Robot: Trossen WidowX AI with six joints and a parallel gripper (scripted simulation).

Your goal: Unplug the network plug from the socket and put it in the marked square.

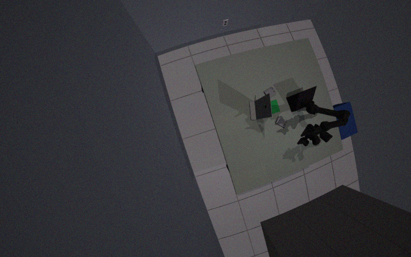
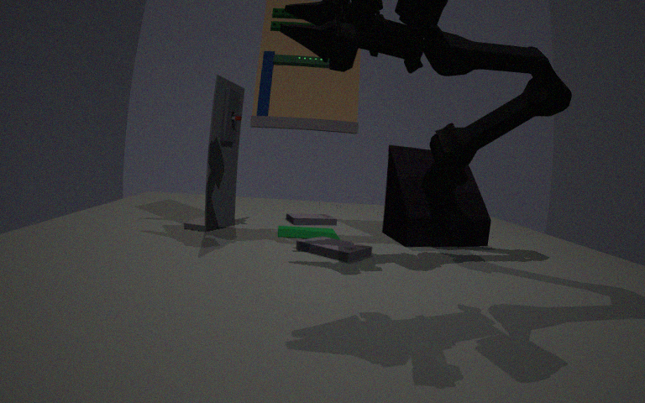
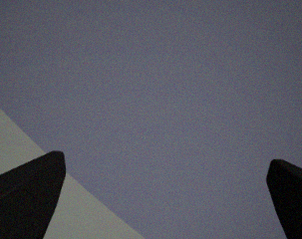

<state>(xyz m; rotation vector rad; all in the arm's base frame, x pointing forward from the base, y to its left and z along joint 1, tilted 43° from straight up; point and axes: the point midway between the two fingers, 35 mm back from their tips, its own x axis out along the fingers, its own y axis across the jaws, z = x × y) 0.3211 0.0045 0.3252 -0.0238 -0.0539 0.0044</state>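
Now: gripper tip 290 mm to the left of the network plug, 130 mm above it and 90 mm short of it. Round my gripper tip: green marked square 360 mm below, 270 mm to the right, 80 mm behind.
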